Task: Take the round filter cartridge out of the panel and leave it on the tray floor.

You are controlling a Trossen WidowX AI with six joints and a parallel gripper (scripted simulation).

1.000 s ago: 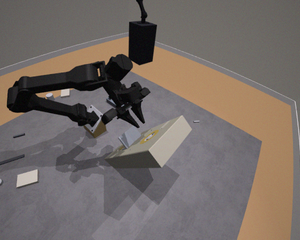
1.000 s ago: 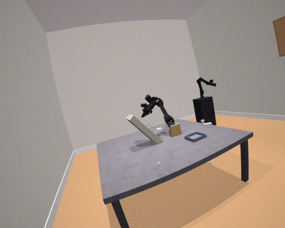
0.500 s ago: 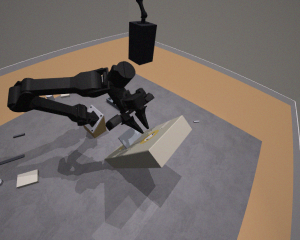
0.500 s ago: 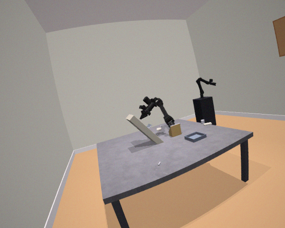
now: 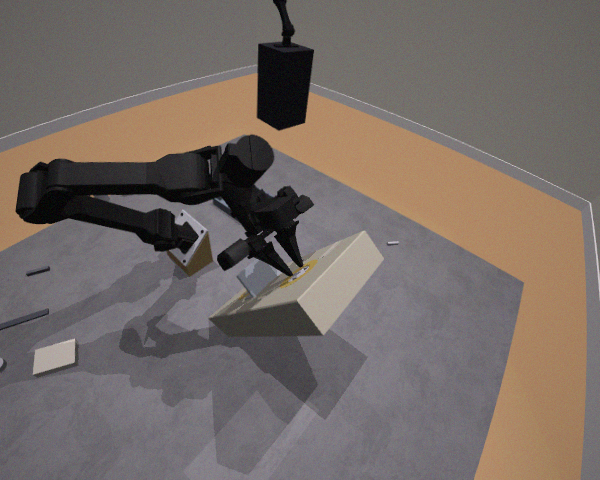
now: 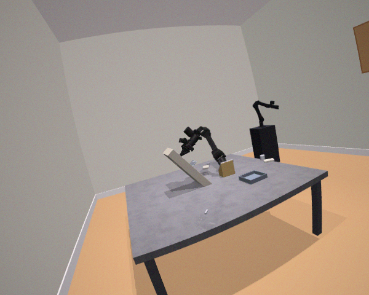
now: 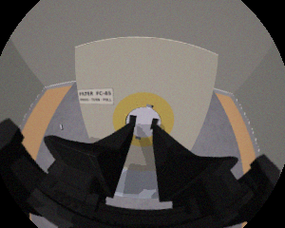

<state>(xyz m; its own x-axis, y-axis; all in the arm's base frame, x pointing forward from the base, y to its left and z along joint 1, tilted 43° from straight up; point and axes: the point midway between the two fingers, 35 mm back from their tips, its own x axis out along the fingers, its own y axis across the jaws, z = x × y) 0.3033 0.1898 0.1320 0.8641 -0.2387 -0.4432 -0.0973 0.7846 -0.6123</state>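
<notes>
Now: gripper tip 2 cm short of the round filter cartridge and 1 cm above it. Round my gripper tip: cream service panel: 3 cm behind, 9 cm below; small pin: 2 cm behind, 48 cm to the left, 26 cm below; blue-grey tray: 46 cm behind, 21 cm to the left, 26 cm below.
</notes>
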